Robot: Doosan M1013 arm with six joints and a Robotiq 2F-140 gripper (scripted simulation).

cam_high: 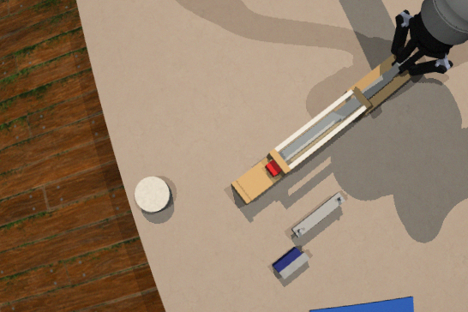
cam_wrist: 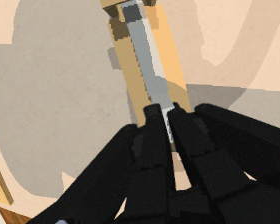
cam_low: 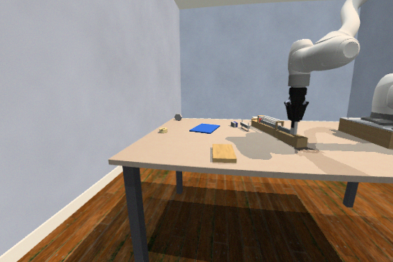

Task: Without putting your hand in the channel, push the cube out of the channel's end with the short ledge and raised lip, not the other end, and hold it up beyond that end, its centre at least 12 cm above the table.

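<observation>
Now: the red cube 150 mm ahead of my hand, 270 mm to the right of it and 20 mm below it. From my hand the other things lie so: blue-and-grey block: 330 mm ahead, 260 mm to the right, 70 mm below; then wooden board: 310 mm ahead, 250 mm to the left, 70 mm below; then channel: 100 mm ahead, 170 mm to the right, 30 mm below.
</observation>
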